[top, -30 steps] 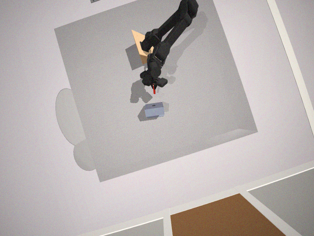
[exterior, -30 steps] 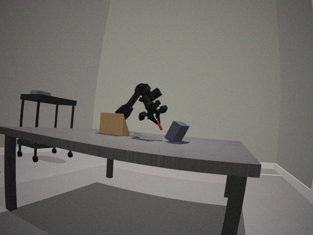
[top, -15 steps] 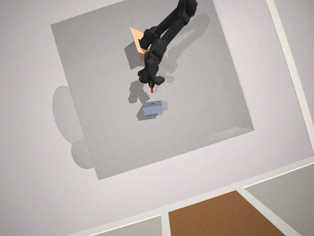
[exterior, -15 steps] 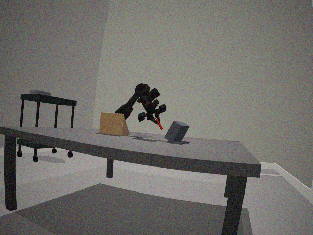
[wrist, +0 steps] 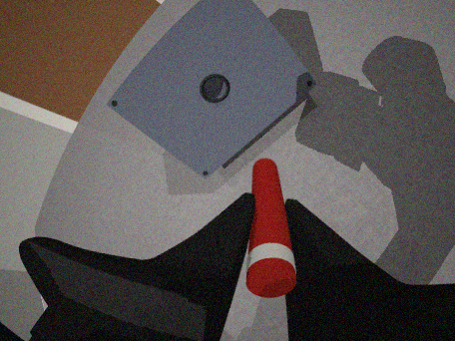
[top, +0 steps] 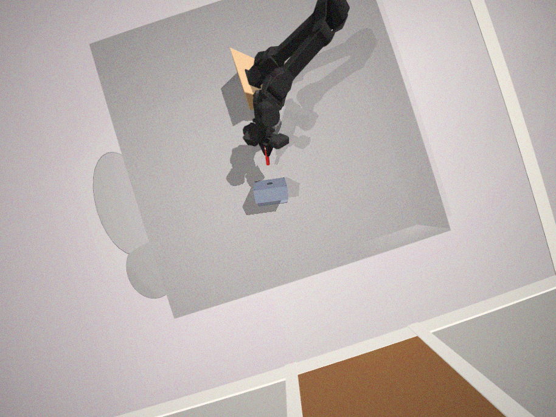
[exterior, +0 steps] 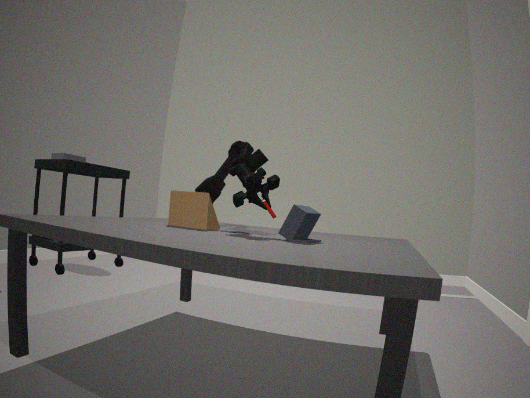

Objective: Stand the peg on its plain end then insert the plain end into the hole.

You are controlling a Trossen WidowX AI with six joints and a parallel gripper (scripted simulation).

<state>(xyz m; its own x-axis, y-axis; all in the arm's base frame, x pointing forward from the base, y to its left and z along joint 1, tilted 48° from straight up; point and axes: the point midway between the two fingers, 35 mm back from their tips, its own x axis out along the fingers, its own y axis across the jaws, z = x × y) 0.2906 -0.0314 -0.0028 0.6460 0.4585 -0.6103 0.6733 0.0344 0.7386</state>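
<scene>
Right now the sloped panel is 13 cm ahead of my gripper tip, 2 cm to the right of it and 4 cm below it. Round my gripper tip: red peg (1 cm behind, 1 cm above).
</scene>
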